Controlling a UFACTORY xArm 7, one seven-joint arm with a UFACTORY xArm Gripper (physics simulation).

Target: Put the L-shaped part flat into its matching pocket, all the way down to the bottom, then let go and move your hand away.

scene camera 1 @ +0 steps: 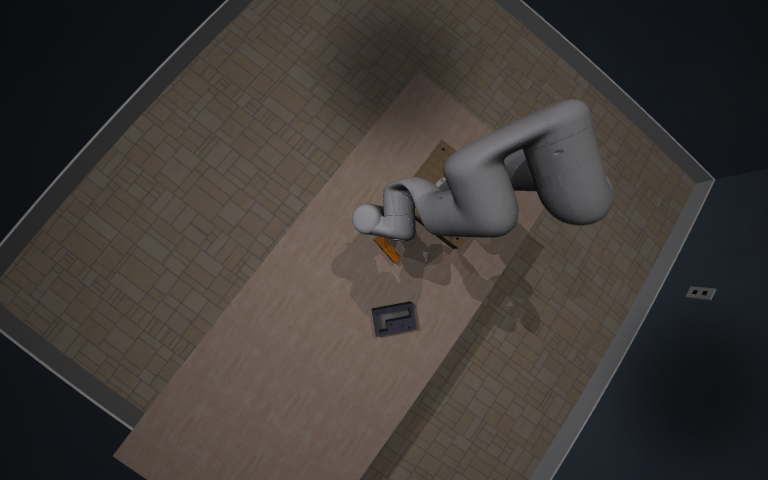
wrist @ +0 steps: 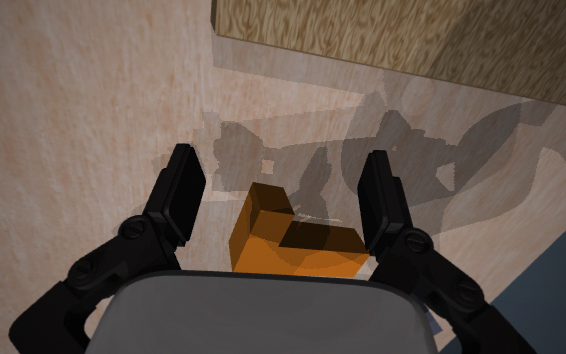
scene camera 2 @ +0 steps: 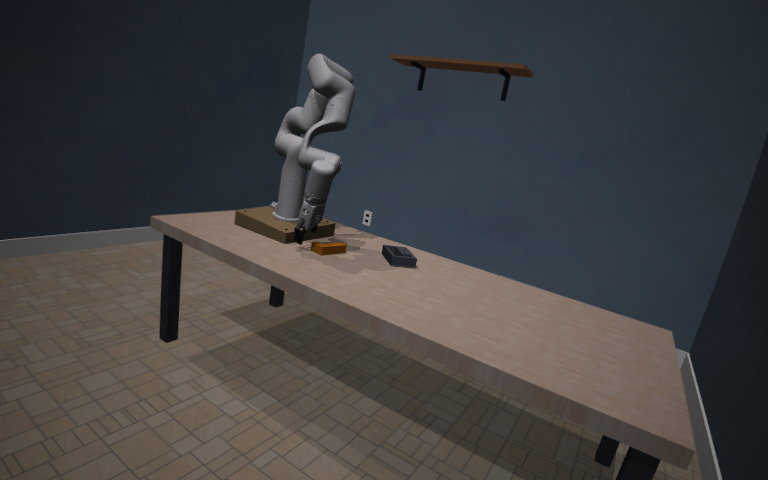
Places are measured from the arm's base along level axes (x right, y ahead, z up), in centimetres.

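Where they show: gripper, between the fingertips: [wrist: 280, 165] [scene camera 2: 304, 236]; arm's base, origin of its link: [scene camera 2: 288, 217].
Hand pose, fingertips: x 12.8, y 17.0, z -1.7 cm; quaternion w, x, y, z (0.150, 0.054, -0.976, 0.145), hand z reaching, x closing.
Observation:
Things, the pixels of their top centre, and the offset from my fingertips. "spot": a spot on its surface instead. Level surfaces: height alone.
- orange L-shaped part, centre of its top: [wrist: 315, 249] [scene camera 1: 391, 245] [scene camera 2: 329, 243] dx -3.4, dy +8.3, dz -0.8 cm
- dark block, centre of its top: [scene camera 1: 394, 319] [scene camera 2: 399, 251] dx -16.6, dy +29.8, dz -0.1 cm
- L-shaped pocket, a spot on its surface: [scene camera 1: 400, 314] spot: dx -18.3, dy +27.7, dz -3.3 cm
- long table, height of its surface: dz -3.8 cm
The orange L-shaped part [scene camera 1: 387, 249] [scene camera 2: 330, 249] [wrist: 306, 261] lies flat on the table, partly covered by the arm in scene view 1 and by the gripper body in the wrist view. My gripper [scene camera 2: 306, 232] [wrist: 280, 165] is open and empty above the table, fingers pointing down. In the wrist view the part shows between and below the fingers, its long leg's end close to the right finger in the picture. The arm hides the gripper in scene view 1. The dark block [scene camera 1: 399, 326] [scene camera 2: 400, 260] with the L-shaped pocket [scene camera 1: 400, 314] stands apart from the part; the pocket holds nothing.
The wooden base [scene camera 1: 434, 162] [scene camera 2: 263, 225] [wrist: 320, 37] of the arm stands close to the part and the gripper. Both part and block are on the long table [scene camera 1: 254, 350] [scene camera 2: 509, 316]. A wall shelf [scene camera 2: 461, 65] hangs high behind the table.

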